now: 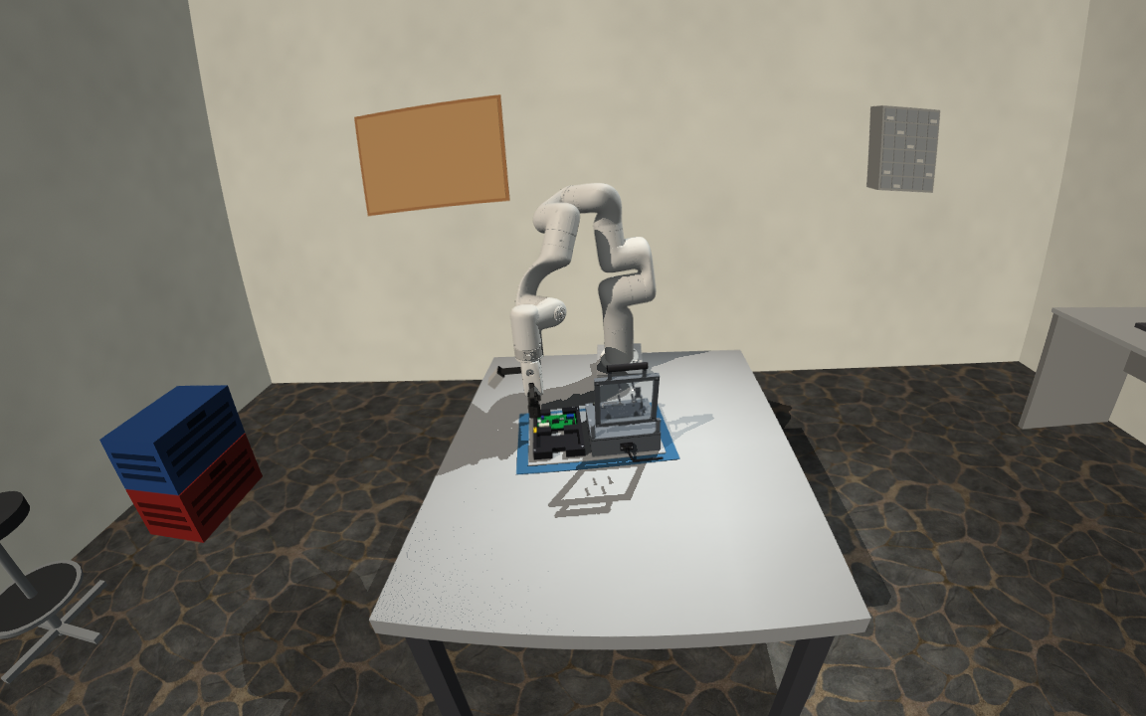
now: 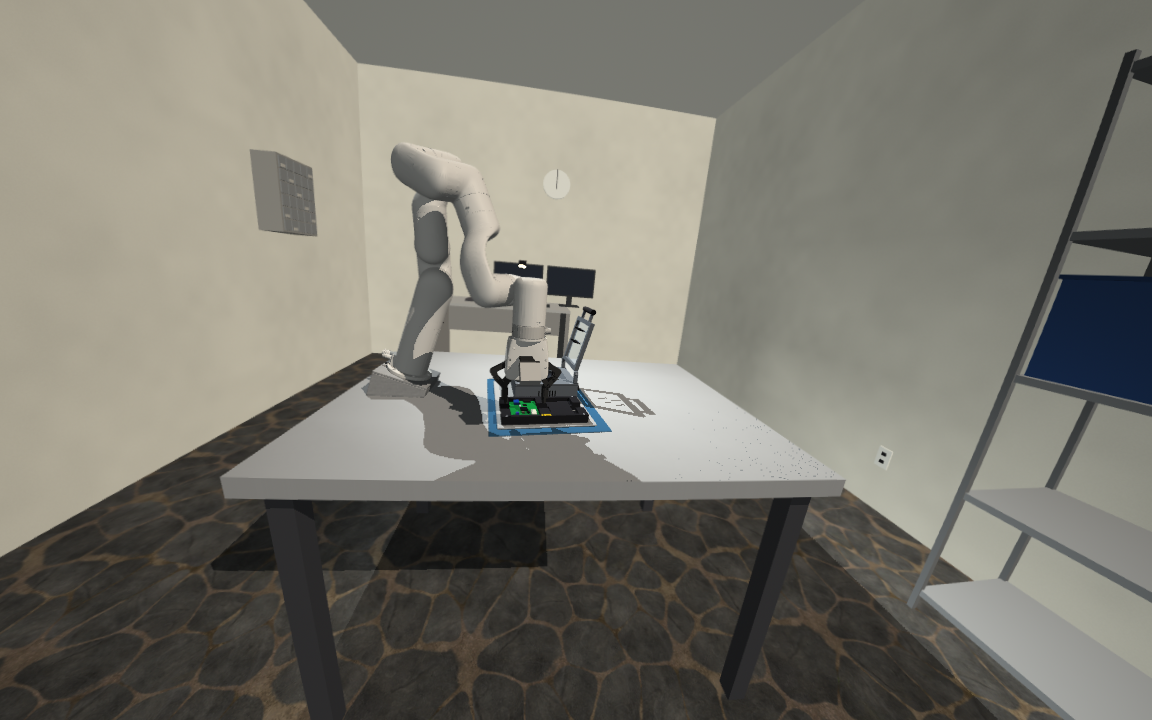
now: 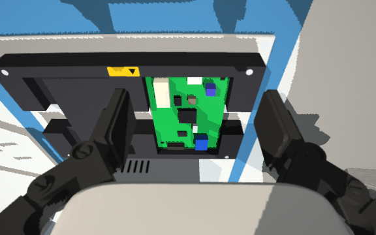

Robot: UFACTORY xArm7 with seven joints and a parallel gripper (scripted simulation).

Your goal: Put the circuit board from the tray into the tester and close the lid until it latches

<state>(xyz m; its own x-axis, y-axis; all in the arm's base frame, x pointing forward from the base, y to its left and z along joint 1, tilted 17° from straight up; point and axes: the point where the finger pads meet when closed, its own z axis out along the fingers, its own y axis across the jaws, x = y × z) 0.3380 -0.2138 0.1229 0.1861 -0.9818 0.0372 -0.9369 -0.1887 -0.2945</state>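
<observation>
Right now my hand is 1 cm past the green circuit board, 6 cm to the right of it and 5 cm above it. Also, from my hand: lid (14 cm ahead, 26 cm to the left, 11 cm above); then tester plate (2 cm ahead, 24 cm to the left); then black latch hook (5 cm behind, 28 cm to the left, 2 cm above).
</observation>
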